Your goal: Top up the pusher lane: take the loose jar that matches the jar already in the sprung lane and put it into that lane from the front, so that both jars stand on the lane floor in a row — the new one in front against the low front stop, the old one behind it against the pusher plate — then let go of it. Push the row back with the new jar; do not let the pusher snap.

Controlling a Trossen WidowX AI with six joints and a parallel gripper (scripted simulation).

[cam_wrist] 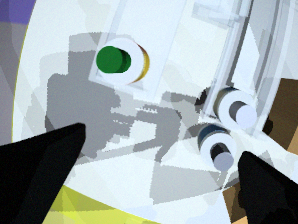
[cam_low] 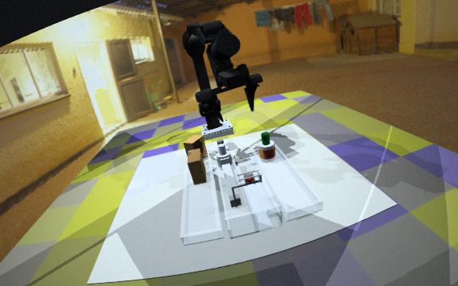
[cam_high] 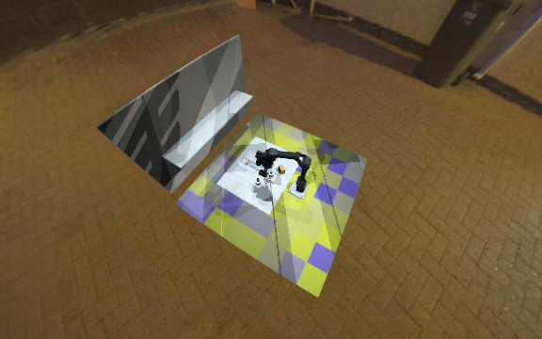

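Right now my gripper tip is 20 mm short of the tan box, 150 mm to the left of it and 100 mm above it. The rest, counted from my gripper tip: pusher mechanism: 130 mm ahead, 60 mm to the right, 90 mm below.
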